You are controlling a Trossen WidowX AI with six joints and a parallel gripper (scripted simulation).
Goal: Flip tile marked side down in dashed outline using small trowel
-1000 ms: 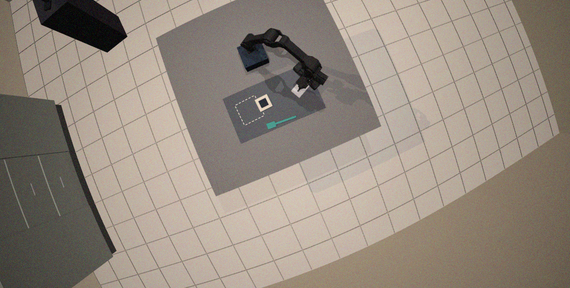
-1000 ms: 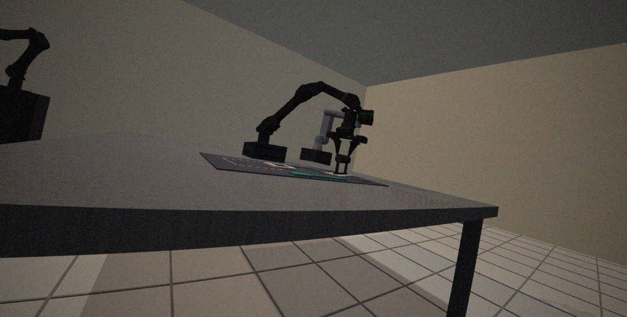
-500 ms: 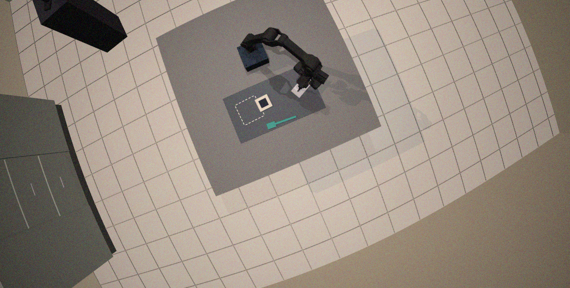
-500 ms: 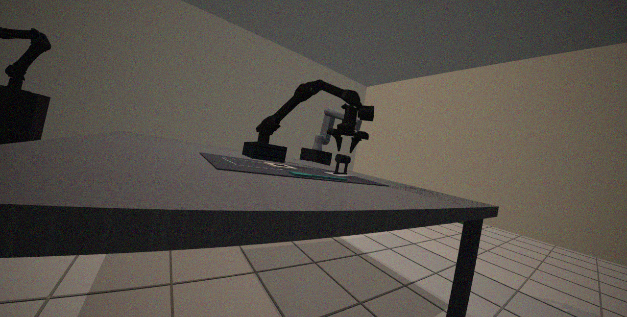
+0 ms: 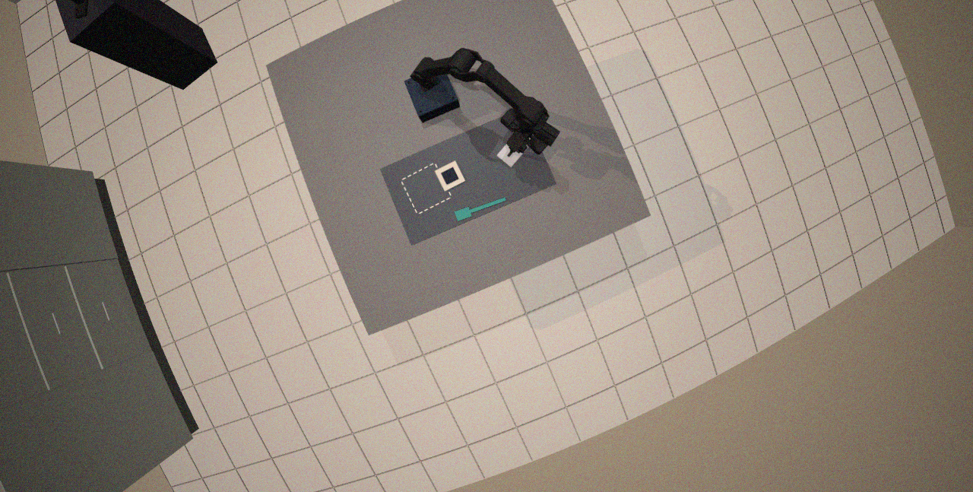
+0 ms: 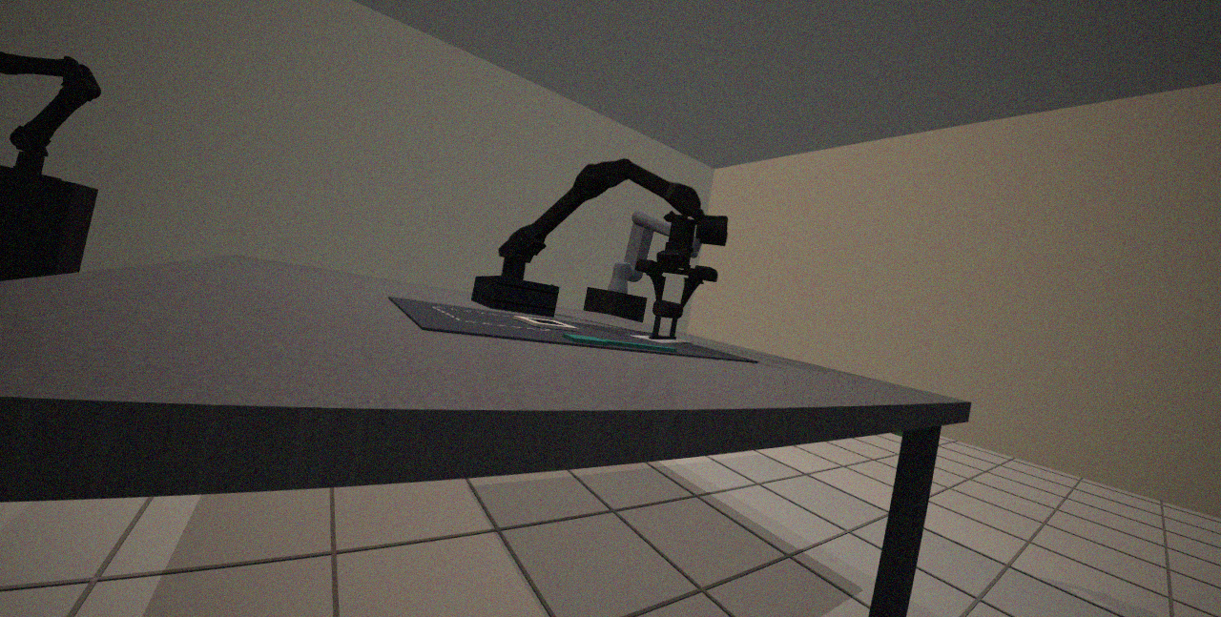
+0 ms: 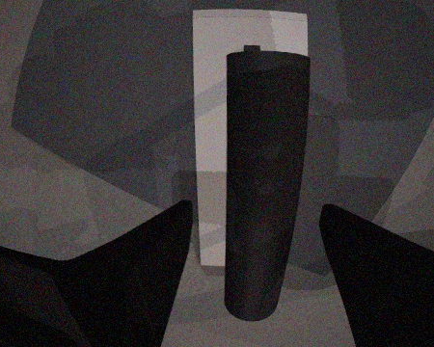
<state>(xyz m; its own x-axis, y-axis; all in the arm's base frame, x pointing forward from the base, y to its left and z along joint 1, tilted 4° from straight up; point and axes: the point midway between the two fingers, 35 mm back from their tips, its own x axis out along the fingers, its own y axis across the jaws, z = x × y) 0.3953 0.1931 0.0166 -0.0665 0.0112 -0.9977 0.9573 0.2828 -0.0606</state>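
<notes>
Right now the dark-handled trowel is 10 mm ahead of my gripper tip, 20 mm to the right of it and 40 mm below it. Also, from my gripper tip: teal trowel 140 mm ahead, 300 mm to the right, 70 mm below; tile 30 mm behind, 310 mm to the right, 70 mm below; dark mat 250 mm to the right, 100 mm below.
</notes>
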